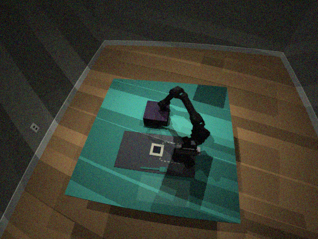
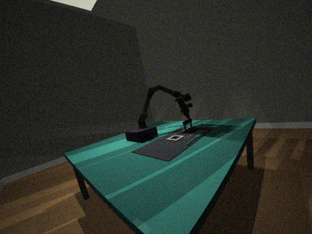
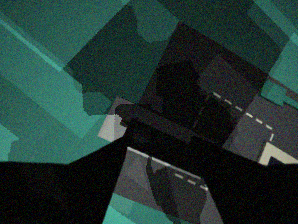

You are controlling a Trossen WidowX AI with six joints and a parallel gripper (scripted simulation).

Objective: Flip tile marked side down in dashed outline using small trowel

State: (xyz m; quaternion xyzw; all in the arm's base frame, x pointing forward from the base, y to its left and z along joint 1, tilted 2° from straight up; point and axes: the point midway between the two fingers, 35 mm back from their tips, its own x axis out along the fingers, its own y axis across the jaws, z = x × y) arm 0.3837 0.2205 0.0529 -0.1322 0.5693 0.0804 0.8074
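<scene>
My gripper tip is 280 mm to the left of the beige tile, 90 mm above it and 20 mm past it. Also, from my gripper tip: thin teal strip 290 mm to the right, 140 mm ahead, 90 mm below; then mat 290 mm to the right, 110 mm below.
</scene>
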